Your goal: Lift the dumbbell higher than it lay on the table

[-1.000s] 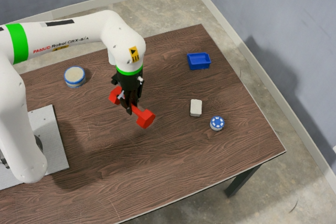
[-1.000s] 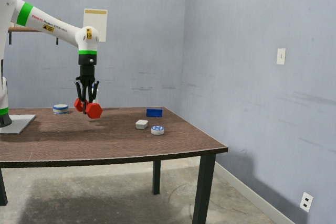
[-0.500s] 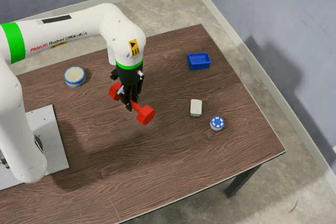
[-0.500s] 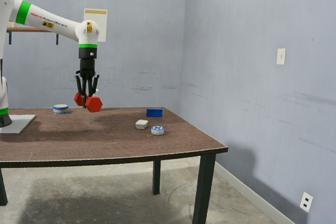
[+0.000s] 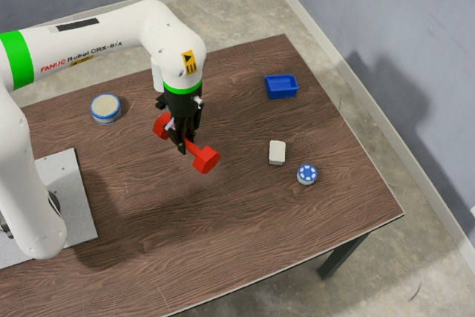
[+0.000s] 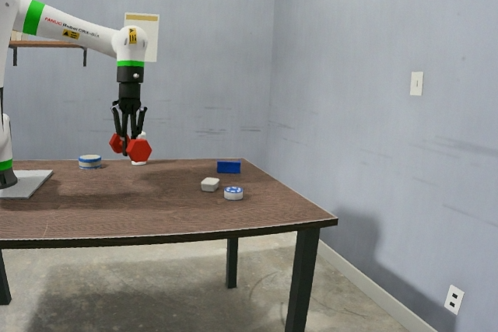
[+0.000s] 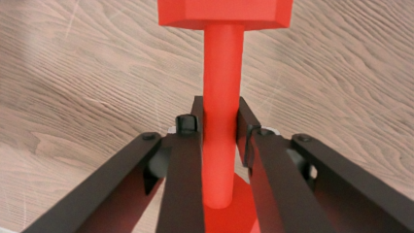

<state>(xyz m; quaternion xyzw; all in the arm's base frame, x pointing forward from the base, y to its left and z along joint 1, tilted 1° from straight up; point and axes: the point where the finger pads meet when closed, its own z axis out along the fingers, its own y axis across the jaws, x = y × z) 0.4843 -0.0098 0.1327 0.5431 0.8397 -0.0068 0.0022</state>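
The red dumbbell is right at my hand. Also, from my hand: grey block 280 mm ahead, 60 mm to the right, 130 mm below; white bottle 40 mm ahead, 350 mm to the left, 60 mm below; blue bin 420 mm ahead, 180 mm to the left, 120 mm below.
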